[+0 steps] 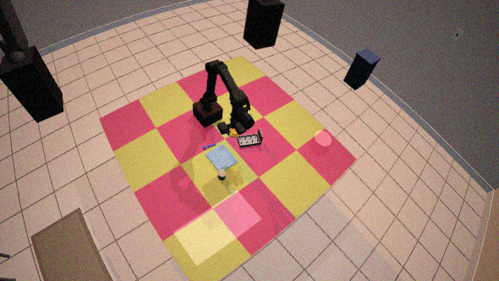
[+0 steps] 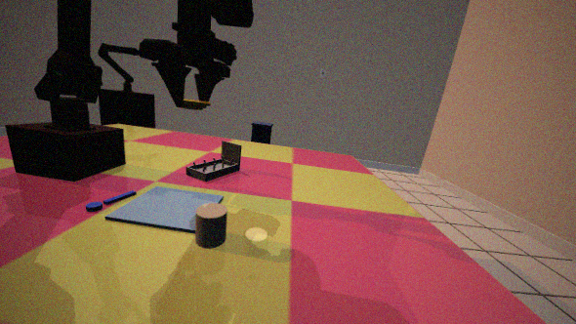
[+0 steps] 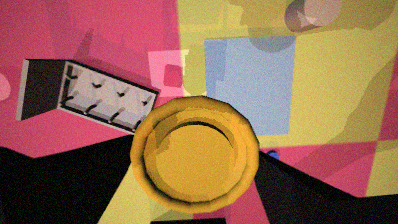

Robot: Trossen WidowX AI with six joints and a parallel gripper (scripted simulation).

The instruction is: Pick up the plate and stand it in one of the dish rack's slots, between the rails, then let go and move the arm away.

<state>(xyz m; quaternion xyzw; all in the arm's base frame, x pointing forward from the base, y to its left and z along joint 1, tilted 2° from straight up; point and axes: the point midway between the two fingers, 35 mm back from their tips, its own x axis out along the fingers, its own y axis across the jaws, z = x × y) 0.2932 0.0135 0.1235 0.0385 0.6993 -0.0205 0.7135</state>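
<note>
The dish rack is 10 mm behind my gripper tip, 130 mm to the left of it and 160 mm below it. Also, from my gripper tip: yellow plate: 10 mm above; blue mat: 10 mm ahead, 80 mm to the right, 180 mm below; blue utensil: 90 mm behind, 110 mm to the right, 180 mm below.
</note>
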